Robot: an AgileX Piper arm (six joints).
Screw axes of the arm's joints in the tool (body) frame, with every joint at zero. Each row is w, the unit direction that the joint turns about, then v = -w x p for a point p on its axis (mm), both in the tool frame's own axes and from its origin. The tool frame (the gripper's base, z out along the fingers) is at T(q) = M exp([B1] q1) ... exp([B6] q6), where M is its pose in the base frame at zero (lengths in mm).
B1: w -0.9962 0 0.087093 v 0 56.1 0
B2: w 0 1 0 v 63.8 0 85
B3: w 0 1 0 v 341.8 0 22
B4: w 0 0 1 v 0 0 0
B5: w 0 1 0 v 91 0 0
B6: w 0 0 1 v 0 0 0
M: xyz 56.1 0 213.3 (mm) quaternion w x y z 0.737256 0 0.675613 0
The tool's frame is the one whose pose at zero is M.
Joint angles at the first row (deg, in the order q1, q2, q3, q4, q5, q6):
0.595, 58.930, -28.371, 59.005, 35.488, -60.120
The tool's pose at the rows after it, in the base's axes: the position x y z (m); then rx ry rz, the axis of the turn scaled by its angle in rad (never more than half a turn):
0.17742, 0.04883, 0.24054, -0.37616, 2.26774, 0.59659
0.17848, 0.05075, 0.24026, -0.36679, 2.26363, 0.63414
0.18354, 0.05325, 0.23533, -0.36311, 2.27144, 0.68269
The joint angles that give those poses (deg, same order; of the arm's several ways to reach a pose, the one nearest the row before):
0.595, 59.069, -28.371, 60.581, 36.353, -60.284
0.594, 59.655, -28.372, 62.769, 37.180, -61.330
0.593, 62.024, -28.370, 66.141, 38.095, -64.089

